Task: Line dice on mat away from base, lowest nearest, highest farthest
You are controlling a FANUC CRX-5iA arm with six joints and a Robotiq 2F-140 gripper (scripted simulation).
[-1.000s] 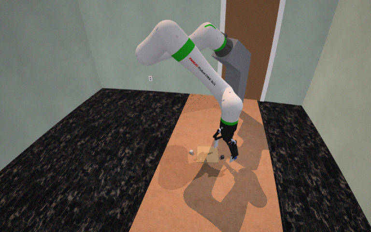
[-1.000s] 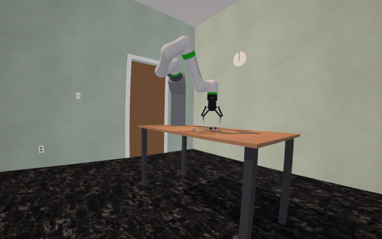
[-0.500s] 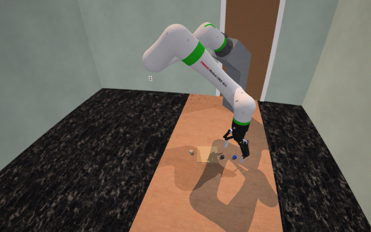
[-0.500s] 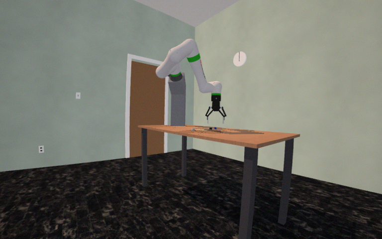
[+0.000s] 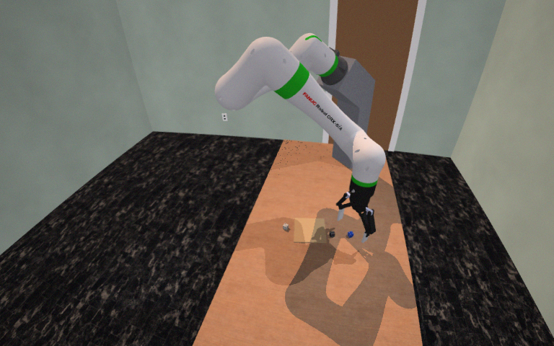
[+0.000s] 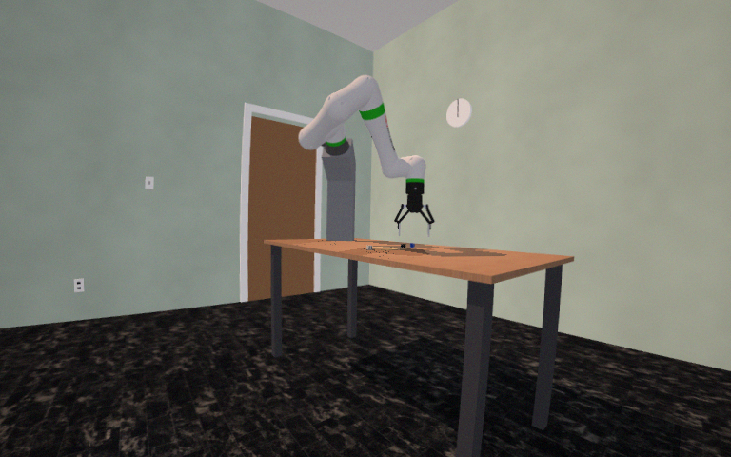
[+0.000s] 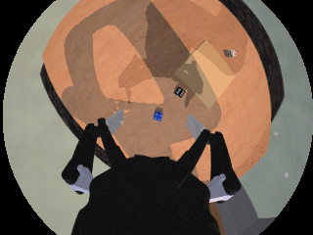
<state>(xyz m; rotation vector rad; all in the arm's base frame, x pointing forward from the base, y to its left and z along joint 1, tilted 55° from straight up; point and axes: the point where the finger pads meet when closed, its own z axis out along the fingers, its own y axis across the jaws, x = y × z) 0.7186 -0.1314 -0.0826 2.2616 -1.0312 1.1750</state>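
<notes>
Right now the blue die is 50 mm below my hand, 10 mm to the left of it and 10 mm behind it. Round my hand: tan mat: 160 mm to the right, 70 mm behind, 60 mm below; white die: 270 mm to the right, 100 mm behind, 50 mm below; black die: 70 mm to the right, 50 mm below, 20 mm behind.
</notes>
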